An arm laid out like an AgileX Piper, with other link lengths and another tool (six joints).
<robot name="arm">
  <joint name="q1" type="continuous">
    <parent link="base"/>
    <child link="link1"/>
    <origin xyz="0 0 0.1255" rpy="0 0 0"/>
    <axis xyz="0 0 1"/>
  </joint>
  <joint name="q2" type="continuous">
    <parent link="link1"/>
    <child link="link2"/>
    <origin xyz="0 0 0" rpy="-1.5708 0 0"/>
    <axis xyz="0 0 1"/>
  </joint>
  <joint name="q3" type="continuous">
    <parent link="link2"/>
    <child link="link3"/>
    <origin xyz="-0.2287 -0.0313 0" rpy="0 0 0"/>
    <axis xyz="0 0 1"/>
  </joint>
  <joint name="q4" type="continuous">
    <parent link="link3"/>
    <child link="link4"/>
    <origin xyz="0.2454 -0.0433 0" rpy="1.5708 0 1.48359"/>
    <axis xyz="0 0 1"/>
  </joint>
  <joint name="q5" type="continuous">
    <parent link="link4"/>
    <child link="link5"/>
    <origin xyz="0 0 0" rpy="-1.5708 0 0"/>
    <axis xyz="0 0 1"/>
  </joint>
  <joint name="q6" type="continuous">
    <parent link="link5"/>
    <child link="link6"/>
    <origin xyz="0 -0.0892 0" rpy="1.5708 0 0"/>
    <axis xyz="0 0 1"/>
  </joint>
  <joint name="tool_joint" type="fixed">
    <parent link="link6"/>
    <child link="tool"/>
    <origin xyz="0.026 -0.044 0.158" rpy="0 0.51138 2.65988"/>
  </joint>
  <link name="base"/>
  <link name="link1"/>
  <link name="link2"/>
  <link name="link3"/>
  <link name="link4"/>
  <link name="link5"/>
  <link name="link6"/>
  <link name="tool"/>
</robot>
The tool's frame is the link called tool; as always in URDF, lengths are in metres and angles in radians. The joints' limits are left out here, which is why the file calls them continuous.
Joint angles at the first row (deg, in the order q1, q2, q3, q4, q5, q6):
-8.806 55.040 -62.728 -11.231 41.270 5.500
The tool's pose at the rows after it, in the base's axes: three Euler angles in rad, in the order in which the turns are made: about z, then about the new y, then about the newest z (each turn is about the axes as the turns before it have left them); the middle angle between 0 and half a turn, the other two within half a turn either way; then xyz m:
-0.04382 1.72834 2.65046 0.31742 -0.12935 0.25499
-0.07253 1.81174 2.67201 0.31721 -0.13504 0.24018
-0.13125 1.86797 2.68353 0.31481 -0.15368 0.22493
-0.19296 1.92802 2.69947 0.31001 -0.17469 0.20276
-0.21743 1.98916 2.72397 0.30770 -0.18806 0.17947
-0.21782 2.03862 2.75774 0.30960 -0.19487 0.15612
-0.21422 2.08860 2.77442 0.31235 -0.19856 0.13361
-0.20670 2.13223 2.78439 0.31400 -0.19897 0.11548
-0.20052 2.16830 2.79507 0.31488 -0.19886 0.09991
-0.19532 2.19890 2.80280 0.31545 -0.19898 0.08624
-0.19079 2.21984 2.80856 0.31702 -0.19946 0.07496
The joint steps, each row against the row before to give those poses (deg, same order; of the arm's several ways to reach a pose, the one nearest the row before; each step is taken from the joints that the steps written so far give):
-0.001 5.069 -4.142 0.001 5.707 1.133
-0.707 4.209 -3.061 -0.001 3.911 0.727
-3.189 3.575 -1.295 0.114 1.046 0.260
-3.921 3.633 -0.016 0.552 -0.114 -0.011
-3.204 3.724 -0.099 1.912 -0.203 -1.537
-2.135 3.744 0.000 2.261 -0.848 -1.539
-0.730 3.758 0.001 0.645 -0.842 -0.548
-0.017 2.960 -0.001 0.095 -0.426 -0.150
-0.002 2.519 0.001 0.103 -0.396 -0.002
0.001 2.244 -0.001 -0.001 -0.454 0.000
0.000 1.993 -0.096 0.001 -0.672 0.000

